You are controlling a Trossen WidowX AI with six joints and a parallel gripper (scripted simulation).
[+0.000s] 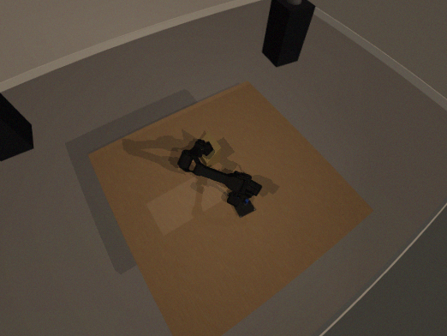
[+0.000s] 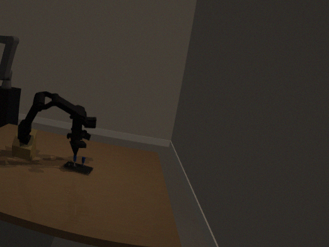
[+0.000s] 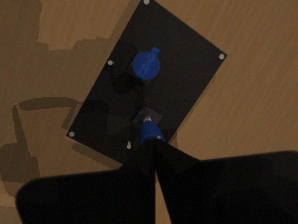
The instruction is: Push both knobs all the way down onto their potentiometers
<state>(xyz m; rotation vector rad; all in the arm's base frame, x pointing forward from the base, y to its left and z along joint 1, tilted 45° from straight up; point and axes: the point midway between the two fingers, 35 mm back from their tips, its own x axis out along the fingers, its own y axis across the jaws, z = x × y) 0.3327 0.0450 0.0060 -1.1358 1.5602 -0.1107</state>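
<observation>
Now: gripper tip 40 mm short of the blue knob, 30 mm to the right of it and 20 mm above it.
</observation>
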